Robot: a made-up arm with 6 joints. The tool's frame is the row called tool. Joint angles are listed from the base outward. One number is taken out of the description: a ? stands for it. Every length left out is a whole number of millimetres.
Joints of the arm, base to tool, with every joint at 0 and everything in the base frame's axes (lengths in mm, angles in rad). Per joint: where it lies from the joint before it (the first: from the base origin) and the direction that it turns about. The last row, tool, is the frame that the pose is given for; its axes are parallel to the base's.
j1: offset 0 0 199 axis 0 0 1
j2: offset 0 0 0 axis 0 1 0
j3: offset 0 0 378 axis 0 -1 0
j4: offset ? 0 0 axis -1 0 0
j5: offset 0 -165 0 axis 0 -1 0
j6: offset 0 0 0 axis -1 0 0
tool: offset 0 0 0
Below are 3 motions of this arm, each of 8 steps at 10 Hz.
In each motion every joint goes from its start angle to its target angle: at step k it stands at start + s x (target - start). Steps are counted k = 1, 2, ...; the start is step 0. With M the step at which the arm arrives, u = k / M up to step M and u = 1 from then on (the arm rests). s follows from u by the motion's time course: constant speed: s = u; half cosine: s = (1 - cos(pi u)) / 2; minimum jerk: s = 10 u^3 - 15 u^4 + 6 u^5.
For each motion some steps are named. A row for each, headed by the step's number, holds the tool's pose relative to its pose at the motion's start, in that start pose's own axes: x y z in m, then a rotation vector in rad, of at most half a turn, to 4 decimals.
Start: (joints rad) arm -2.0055 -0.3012 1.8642 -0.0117 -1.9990 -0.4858
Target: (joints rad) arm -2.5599 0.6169 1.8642 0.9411 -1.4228 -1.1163
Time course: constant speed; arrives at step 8
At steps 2, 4, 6, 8:
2: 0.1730 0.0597 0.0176 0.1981 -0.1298 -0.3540
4: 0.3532 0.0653 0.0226 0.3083 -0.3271 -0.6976
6: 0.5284 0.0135 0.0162 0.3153 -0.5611 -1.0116
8: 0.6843 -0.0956 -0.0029 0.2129 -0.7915 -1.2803

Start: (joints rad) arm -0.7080 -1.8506 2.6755 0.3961 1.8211 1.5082
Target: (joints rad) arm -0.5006 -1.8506 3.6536 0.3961 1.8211 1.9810
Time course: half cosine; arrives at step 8
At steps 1, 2, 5, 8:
1: 0.0225 0.0018 -0.0129 -0.0312 -0.0132 -0.0332
2: 0.0879 0.0023 -0.0471 -0.1183 -0.0474 -0.1296
5: 0.4215 -0.0966 -0.1540 -0.5115 -0.1362 -0.6545
8: 0.5856 -0.2203 -0.1653 -0.6905 -0.1163 -0.9764

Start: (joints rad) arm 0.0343 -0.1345 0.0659 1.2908 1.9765 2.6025
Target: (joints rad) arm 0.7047 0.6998 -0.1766 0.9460 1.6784 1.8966
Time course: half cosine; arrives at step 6
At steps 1, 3, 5, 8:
1: -0.0050 -0.0308 0.0568 0.1110 0.0333 0.0495
3: 0.0565 -0.3138 0.3617 0.8885 0.2112 0.2723
5: 0.1964 -0.6877 0.4800 1.7254 0.2525 0.3537
8: 0.2161 -0.7473 0.4788 1.8556 0.2392 0.3572

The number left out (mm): 657
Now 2 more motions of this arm.
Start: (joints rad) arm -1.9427 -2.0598 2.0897 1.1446 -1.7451 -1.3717
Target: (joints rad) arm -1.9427 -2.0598 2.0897 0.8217 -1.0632 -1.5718
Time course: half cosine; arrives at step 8
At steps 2, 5, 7, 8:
2: 0.0077 0.0014 0.0001 0.0234 0.0278 0.1068
5: 0.0360 0.0070 -0.0028 0.1490 0.1623 0.4951
7: 0.0497 0.0101 -0.0060 0.2324 0.2446 0.6808
8: 0.0516 0.0106 -0.0066 0.2452 0.2569 0.7064

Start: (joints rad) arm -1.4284 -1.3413 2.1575 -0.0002 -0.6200 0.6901
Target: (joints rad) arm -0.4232 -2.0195 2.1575 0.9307 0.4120 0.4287
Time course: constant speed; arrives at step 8
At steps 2, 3, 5, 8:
2: -0.1733 -0.2703 -0.0193 -0.1199 -0.0816 -0.5418
3: -0.2869 -0.3761 -0.0223 -0.2286 -0.1145 -0.7889
5: -0.5423 -0.5173 -0.0034 -0.5484 -0.1538 -1.2060
8: -0.9090 -0.5540 0.1023 -1.2521 -0.0987 -1.5309

